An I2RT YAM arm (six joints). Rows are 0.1 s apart.
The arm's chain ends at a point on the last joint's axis. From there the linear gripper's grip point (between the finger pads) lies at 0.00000 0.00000 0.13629 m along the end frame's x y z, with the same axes.
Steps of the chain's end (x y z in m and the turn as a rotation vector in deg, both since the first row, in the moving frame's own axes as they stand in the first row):
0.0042 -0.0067 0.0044 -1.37 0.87 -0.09
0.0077 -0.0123 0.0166 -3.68 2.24 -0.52
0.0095 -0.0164 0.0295 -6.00 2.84 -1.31
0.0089 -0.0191 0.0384 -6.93 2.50 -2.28
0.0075 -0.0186 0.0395 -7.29 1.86 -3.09
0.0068 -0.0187 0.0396 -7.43 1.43 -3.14
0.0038 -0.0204 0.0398 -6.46 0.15 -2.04
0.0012 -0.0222 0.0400 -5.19 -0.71 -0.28
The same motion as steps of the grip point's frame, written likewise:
0.0063 -0.0034 0.0043 -1.37 0.87 -0.09
0.0131 -0.0036 0.0162 -3.68 2.24 -0.52
0.0164 -0.0022 0.0286 -6.00 2.84 -1.31
0.0152 -0.0028 0.0373 -6.93 2.50 -2.28
0.0124 -0.0014 0.0383 -7.29 1.86 -3.09
0.0107 -0.0012 0.0384 -7.43 1.43 -3.14
0.0044 -0.0051 0.0389 -6.46 0.15 -2.04
-0.0005 -0.0099 0.0394 -5.19 -0.71 -0.28

